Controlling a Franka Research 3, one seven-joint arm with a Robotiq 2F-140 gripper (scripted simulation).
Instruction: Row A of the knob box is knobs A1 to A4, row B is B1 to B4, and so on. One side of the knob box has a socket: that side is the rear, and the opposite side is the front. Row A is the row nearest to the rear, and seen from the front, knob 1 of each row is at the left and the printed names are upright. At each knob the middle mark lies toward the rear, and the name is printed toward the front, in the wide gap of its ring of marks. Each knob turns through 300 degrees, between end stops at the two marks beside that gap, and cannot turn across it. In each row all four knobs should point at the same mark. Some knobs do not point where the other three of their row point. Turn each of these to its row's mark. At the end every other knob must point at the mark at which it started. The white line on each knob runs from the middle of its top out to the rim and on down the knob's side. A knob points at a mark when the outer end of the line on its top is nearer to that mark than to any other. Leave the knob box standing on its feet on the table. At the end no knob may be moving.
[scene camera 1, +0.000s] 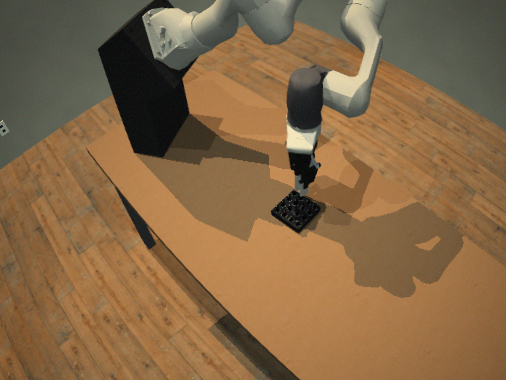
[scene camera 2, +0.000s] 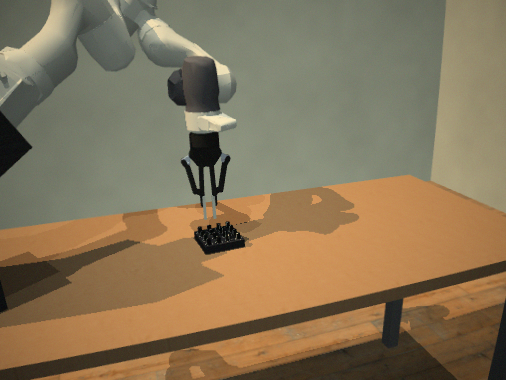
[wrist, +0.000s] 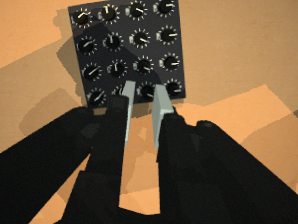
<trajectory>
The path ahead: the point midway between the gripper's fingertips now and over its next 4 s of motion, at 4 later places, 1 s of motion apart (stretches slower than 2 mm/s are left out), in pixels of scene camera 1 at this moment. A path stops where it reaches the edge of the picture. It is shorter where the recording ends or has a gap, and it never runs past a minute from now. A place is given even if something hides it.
My gripper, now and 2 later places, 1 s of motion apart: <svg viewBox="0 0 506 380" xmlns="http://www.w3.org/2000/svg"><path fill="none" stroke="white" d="M301 191L301 183L302 166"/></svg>
</trajectory>
